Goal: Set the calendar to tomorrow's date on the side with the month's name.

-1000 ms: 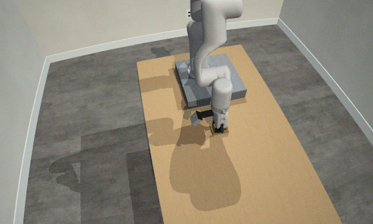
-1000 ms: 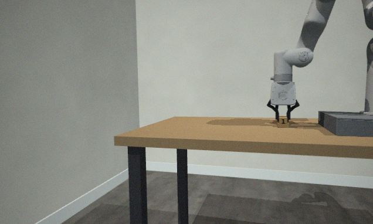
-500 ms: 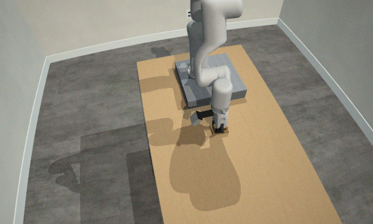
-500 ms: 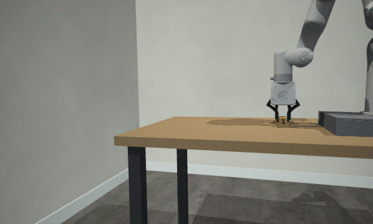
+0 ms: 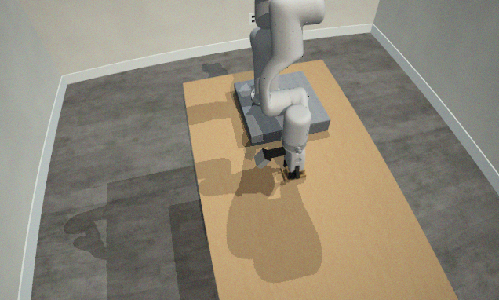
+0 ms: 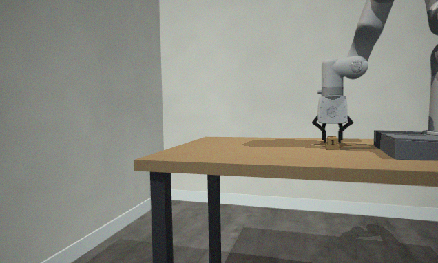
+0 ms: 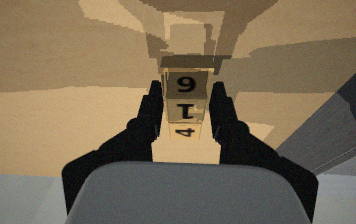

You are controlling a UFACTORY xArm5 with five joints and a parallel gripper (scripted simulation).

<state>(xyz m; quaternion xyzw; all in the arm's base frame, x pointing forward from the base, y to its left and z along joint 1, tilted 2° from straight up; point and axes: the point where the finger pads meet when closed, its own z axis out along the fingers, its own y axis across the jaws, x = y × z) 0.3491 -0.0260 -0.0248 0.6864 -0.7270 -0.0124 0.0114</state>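
The wooden cube lies 10 mm below my hand. From my hand the other things lie so: wooden tray: 20 mm to the left, 30 mm below.
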